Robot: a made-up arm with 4 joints.
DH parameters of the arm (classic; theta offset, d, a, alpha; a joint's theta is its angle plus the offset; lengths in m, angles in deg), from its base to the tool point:
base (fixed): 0 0.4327 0.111 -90
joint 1: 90 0.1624 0.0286 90
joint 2: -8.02 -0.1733 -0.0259 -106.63
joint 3: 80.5 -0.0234 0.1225 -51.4
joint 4: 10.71 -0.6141 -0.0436 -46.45
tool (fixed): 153.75 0.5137 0 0
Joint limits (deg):
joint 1: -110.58..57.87
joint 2: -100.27..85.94
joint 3: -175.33..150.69
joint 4: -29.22..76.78
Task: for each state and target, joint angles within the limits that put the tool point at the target. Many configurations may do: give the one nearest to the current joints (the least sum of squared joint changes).
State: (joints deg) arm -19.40 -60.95 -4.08 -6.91
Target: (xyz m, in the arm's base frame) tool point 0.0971 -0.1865 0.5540
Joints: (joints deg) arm -26.30 -12.67 9.98 18.61
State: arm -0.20 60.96 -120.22 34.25
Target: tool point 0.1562 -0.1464 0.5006
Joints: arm -6.68 55.00 -83.67 69.23
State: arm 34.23 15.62 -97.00 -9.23
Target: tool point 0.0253 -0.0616 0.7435
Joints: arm -2.47 -18.48 -100.61 34.24
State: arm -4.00 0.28 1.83 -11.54
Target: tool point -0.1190 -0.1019 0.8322
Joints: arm -2.66 -42.64 15.86 -27.06
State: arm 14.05 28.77 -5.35 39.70
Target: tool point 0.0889 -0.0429 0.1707
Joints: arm 27.47 47.24 8.94 35.94
